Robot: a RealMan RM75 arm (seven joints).
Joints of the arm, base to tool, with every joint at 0 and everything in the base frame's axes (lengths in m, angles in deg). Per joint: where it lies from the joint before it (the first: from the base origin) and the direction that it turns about. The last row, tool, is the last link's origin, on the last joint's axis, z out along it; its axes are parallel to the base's.
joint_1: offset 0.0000 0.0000 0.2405 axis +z
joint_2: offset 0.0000 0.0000 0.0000 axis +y
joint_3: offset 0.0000 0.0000 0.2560 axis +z
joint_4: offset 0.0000 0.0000 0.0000 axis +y
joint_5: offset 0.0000 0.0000 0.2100 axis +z
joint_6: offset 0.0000 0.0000 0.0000 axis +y
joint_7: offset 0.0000 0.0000 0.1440 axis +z
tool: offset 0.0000 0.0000 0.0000
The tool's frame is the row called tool.
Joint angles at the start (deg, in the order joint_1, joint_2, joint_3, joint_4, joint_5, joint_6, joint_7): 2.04 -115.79 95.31 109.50 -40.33 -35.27 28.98
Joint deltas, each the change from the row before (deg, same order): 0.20 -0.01 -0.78 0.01 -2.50 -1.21 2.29; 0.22 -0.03 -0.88 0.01 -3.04 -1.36 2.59; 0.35 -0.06 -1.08 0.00 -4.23 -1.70 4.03; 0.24 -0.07 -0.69 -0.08 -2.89 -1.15 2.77; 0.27 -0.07 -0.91 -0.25 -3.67 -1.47 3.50
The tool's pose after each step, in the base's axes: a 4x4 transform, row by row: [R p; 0 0 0 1], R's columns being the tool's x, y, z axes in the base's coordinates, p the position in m. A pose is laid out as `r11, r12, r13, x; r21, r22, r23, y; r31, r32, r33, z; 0, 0, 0, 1`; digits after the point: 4 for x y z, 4 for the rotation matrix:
0.8406, 0.5398, 0.0442, -0.1618; 0.2321, -0.4327, 0.8712, 0.3163; 0.4894, -0.7221, -0.4890, 0.0751; 0, 0, 0, 1
0.8399, 0.5400, 0.0543, -0.1623; 0.2351, -0.4522, 0.8604, 0.3143; 0.4891, -0.7099, -0.5068, 0.0752; 0, 0, 0, 1
0.8431, 0.5326, 0.0742, -0.1621; 0.2304, -0.4823, 0.8452, 0.3112; 0.4859, -0.6955, -0.5293, 0.0752; 0, 0, 0, 1
0.8451, 0.5270, 0.0898, -0.1618; 0.2254, -0.5035, 0.8341, 0.3090; 0.4848, -0.6846, -0.5443, 0.0748; 0, 0, 0, 1
0.8473, 0.5195, 0.1108, -0.1618; 0.2178, -0.5300, 0.8195, 0.3063; 0.4844, -0.6702, -0.5622, 0.0745; 0, 0, 0, 1

